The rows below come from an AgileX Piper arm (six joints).
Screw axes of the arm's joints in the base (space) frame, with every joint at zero. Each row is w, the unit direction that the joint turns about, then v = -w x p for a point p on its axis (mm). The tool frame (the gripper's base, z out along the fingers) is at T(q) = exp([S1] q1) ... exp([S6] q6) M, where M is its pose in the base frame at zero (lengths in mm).
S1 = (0, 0, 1, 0, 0, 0)
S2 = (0, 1, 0, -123, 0, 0)
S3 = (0, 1, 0, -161.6, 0, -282.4)
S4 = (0.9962, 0, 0.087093, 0, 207.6, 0)
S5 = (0, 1, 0, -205.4, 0, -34.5)
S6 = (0.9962, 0, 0.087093, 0, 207.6, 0)
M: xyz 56.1 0 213.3 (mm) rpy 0 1.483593 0 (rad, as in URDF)
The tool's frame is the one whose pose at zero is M.
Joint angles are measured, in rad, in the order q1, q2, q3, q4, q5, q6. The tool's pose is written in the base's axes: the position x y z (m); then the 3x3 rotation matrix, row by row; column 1 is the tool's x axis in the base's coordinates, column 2 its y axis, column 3 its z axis. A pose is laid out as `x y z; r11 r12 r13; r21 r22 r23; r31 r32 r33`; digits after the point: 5 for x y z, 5 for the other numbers.
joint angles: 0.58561, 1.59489, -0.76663, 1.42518, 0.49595, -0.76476
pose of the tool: 0.22637 0.20151 0.19272; -0.93982 -0.24152 0.24167; 0.00958 0.68842 0.72525; -0.34153 0.68392 -0.64468
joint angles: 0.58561, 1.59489, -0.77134, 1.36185, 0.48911, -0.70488
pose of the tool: 0.22650 0.20037 0.19181; -0.94305 -0.23393 0.23649; 0.00255 0.70584 0.70836; -0.33263 0.66863 -0.66505
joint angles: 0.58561, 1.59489, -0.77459, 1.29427, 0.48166, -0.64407
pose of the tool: 0.22650 0.19885 0.19047; -0.94565 -0.22789 0.23198; -0.00581 0.72511 0.68861; -0.32514 0.64983 -0.68702
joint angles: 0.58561, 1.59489, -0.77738, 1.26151, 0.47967, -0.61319
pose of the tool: 0.22665 0.19828 0.19017; -0.94700 -0.22456 0.22972; -0.00897 0.73331 0.67983; -0.32112 0.64174 -0.69646
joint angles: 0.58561, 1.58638, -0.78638, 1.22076, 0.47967, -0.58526
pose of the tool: 0.22717 0.19796 0.19379; -0.94278 -0.23802 0.23348; -0.01904 0.73755 0.67502; -0.33287 0.63195 -0.69988
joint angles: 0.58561, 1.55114, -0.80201, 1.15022, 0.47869, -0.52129
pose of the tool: 0.22683 0.19632 0.20624; -0.93238 -0.25647 0.25475; -0.01923 0.73893 0.67350; -0.36098 0.62306 -0.69390
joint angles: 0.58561, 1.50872, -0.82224, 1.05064, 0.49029, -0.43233
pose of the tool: 0.22509 0.19387 0.22117; -0.92135 -0.27847 0.27124; -0.02687 0.74170 0.67019; -0.38780 0.61019 -0.69085
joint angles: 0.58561, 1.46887, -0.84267, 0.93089, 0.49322, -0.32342
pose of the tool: 0.22403 0.19002 0.23487; -0.90881 -0.29082 0.29913; -0.02660 0.75593 0.65412; -0.41635 0.58651 -0.69473
